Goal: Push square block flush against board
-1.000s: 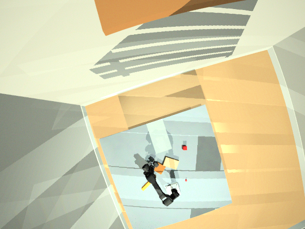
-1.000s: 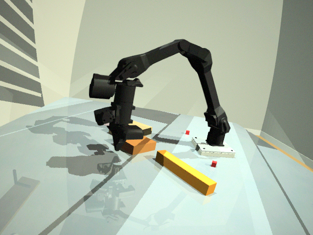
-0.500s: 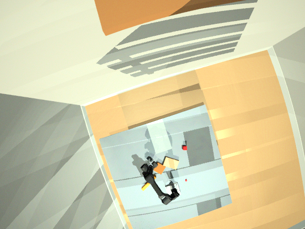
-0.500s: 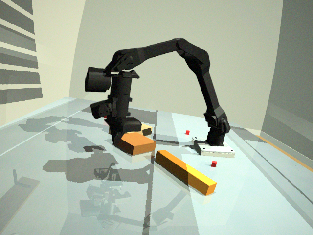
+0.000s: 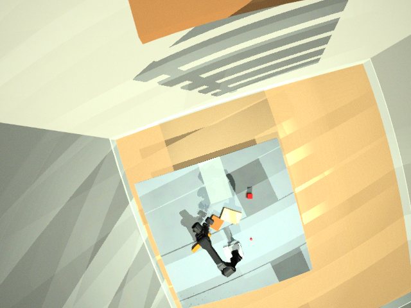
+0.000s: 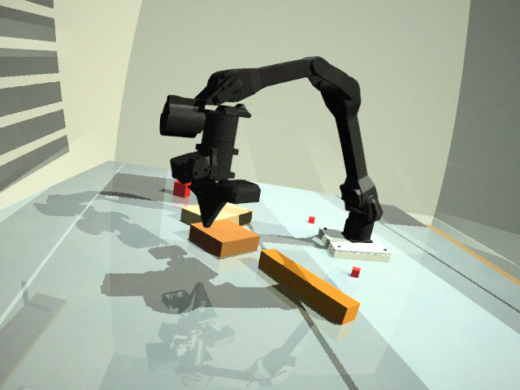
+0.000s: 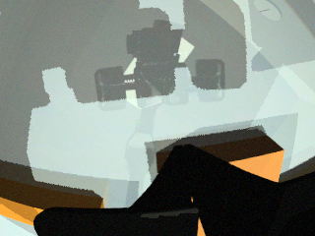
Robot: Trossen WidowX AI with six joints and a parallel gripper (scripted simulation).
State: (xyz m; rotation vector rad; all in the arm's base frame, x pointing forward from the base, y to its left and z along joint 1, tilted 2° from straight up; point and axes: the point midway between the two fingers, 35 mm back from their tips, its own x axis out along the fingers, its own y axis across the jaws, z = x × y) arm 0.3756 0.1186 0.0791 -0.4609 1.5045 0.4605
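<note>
Right now my gripper tip is 50 mm past the orange square block, 80 mm to the left of it and 40 mm above it. From my gripper tip the other things lie so: flat pale block (40 mm behind, 220 mm to the right, 40 mm below); red cube (50 mm ahead, 430 mm to the right, 40 mm below); long orange board (160 mm behind, 110 mm to the left, 40 mm below).
</note>
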